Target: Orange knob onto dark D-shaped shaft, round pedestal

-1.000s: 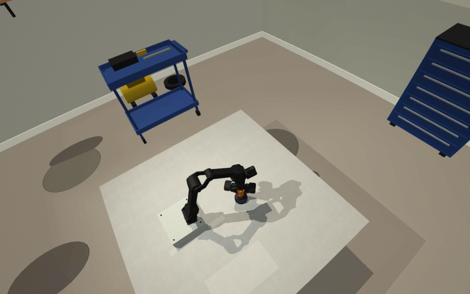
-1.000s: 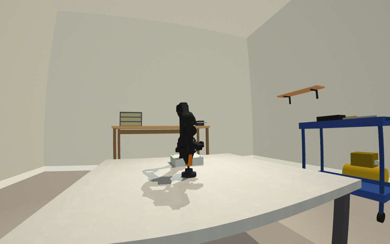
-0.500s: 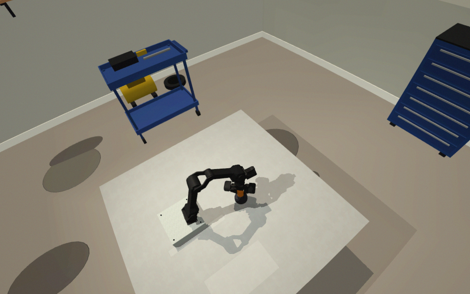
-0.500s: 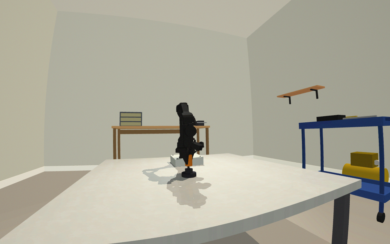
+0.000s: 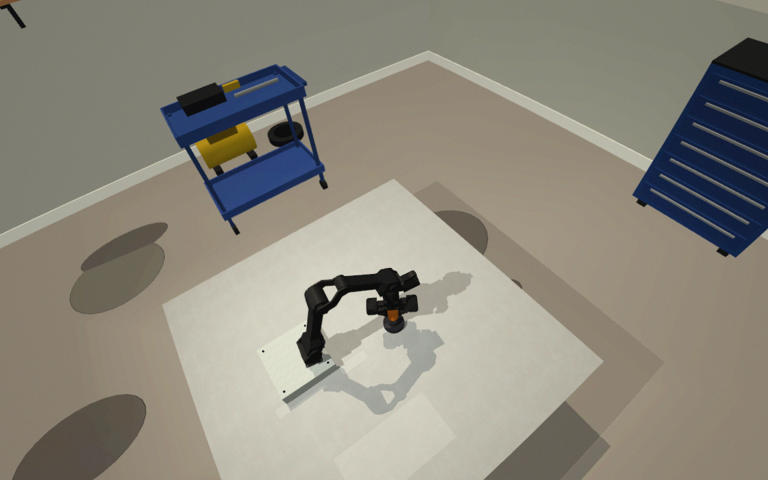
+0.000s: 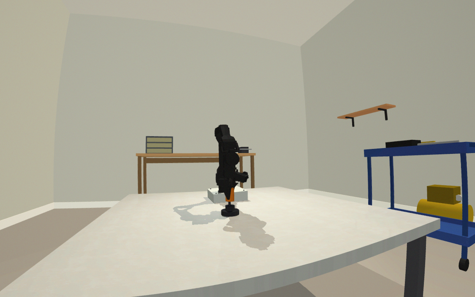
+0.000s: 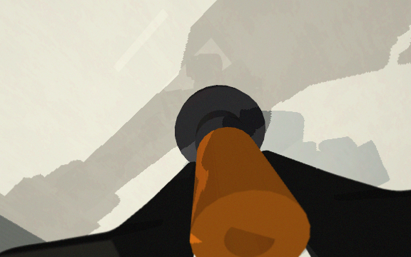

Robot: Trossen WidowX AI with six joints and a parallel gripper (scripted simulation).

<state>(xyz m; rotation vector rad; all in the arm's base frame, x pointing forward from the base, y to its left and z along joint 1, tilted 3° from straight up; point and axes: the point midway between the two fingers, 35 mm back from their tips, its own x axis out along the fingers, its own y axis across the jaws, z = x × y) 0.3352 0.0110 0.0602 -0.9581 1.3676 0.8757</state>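
Now: gripper tip 20 mm below the orange knob. Also, from my gripper tip: dark round pedestal: 40 mm below.
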